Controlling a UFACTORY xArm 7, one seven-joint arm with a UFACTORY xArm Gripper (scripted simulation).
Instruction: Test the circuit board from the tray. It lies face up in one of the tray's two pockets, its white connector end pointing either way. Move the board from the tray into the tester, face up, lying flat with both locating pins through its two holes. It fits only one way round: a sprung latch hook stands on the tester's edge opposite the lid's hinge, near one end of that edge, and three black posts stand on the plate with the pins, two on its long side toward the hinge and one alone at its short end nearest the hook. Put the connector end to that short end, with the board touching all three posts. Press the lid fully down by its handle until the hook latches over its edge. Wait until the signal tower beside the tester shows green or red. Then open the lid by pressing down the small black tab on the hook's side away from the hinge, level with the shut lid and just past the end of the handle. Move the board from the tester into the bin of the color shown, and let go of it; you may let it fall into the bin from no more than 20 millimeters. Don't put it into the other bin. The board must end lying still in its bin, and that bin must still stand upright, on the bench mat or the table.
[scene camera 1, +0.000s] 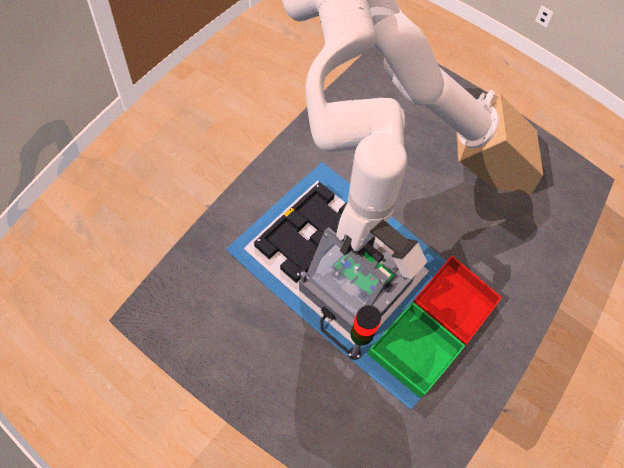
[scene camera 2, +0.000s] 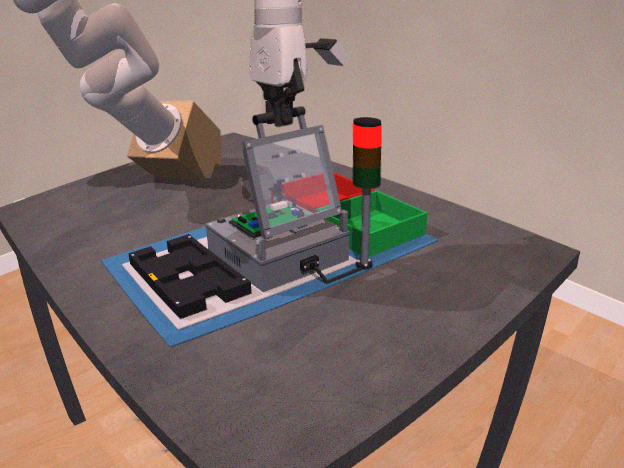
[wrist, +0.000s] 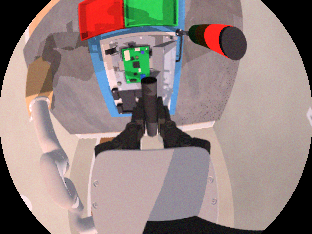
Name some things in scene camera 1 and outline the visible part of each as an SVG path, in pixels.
My gripper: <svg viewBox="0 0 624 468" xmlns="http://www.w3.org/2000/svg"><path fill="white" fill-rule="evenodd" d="M348 196L348 204L341 215L337 229L337 238L339 240L345 238L340 252L347 255L352 251L354 254L363 257L367 247L365 244L368 242L373 246L377 237L394 251L392 257L401 275L412 279L427 263L418 241L405 238L387 223L393 211L381 219L367 219L361 217L352 209Z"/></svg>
A green bin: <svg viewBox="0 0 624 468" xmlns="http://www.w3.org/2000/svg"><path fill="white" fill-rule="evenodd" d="M412 301L369 349L367 355L421 398L444 373L465 345Z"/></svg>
A red bin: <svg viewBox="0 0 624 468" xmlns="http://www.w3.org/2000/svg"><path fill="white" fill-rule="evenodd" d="M451 256L413 302L466 345L502 297L456 258Z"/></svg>
